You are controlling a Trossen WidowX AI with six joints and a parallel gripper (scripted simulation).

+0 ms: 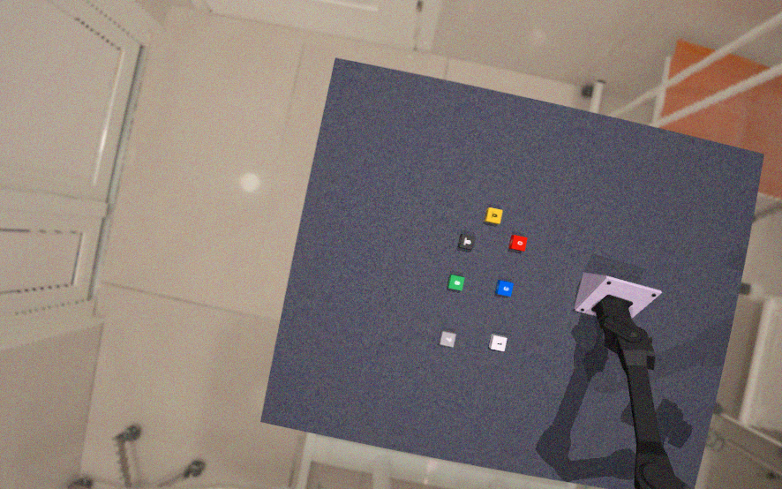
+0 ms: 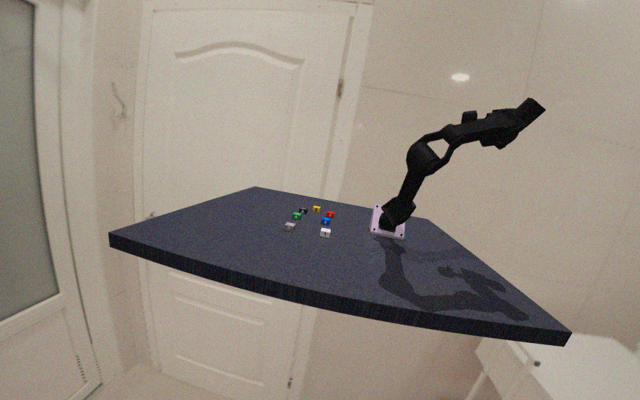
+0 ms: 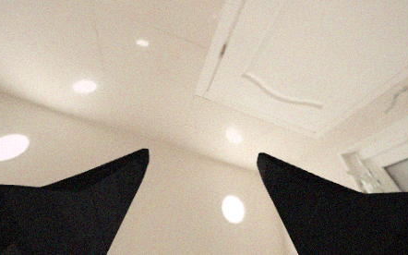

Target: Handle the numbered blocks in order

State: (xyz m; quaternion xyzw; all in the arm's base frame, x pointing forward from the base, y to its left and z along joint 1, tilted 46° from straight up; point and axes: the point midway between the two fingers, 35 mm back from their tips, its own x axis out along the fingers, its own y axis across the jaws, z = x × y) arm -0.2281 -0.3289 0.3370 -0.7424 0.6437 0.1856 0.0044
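Now: the red block 49 cm ahead of my gripper tip, 6 cm to the right of it and 51 cm below it. Round my gripper tip: blue block: 49 cm ahead, 5 cm to the left, 51 cm below; then yellow block: 56 cm ahead, 10 cm to the right, 51 cm below; then white block: 46 cm ahead, 18 cm to the left, 51 cm below.
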